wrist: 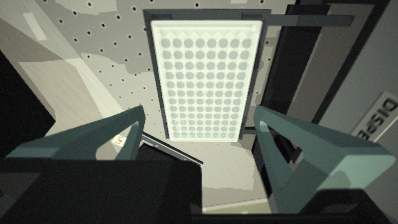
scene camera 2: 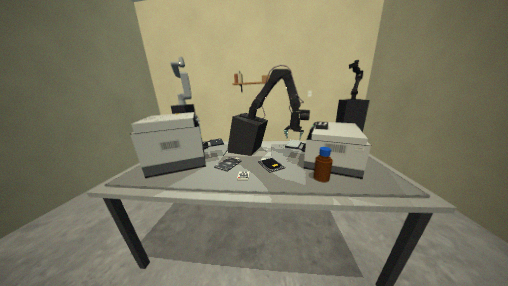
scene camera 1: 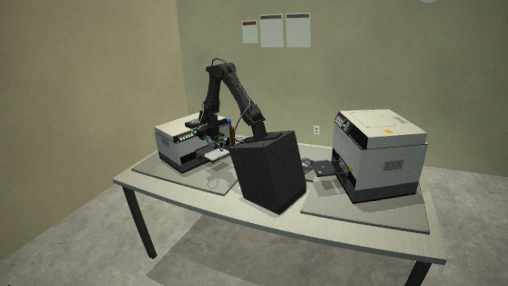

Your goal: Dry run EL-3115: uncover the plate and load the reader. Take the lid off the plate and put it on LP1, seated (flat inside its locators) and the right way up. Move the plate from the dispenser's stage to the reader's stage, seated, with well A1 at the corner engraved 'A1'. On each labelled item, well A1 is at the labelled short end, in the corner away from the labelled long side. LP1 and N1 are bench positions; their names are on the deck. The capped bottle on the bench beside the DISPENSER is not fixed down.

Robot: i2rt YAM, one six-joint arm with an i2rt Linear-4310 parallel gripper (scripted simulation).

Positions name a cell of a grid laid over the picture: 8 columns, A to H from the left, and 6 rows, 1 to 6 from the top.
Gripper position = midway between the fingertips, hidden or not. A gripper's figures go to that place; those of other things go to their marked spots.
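Scene:
My gripper (wrist: E3) is 0.13 m from the lens. I also see a pale well plate (wrist: E2), which is 0.14 m from the lens, and a dispenser (wrist: H3), which is 0.16 m from the lens.

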